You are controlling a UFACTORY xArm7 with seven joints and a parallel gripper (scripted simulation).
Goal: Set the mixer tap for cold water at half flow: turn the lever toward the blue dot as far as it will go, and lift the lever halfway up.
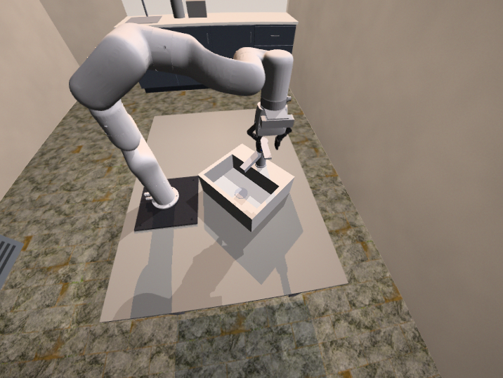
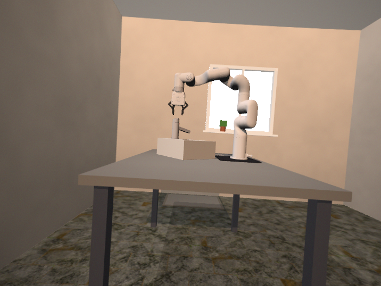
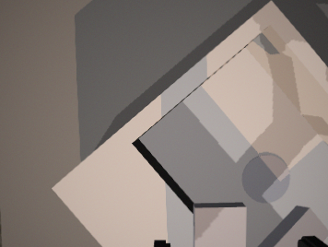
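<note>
The lever is 40 mm to the left of my hand and 50 mm below it. Also, from my hand: mixer tap (10 mm behind, 60 mm to the left, 100 mm below); then sink (90 mm behind, 20 mm to the left, 290 mm below).
</note>
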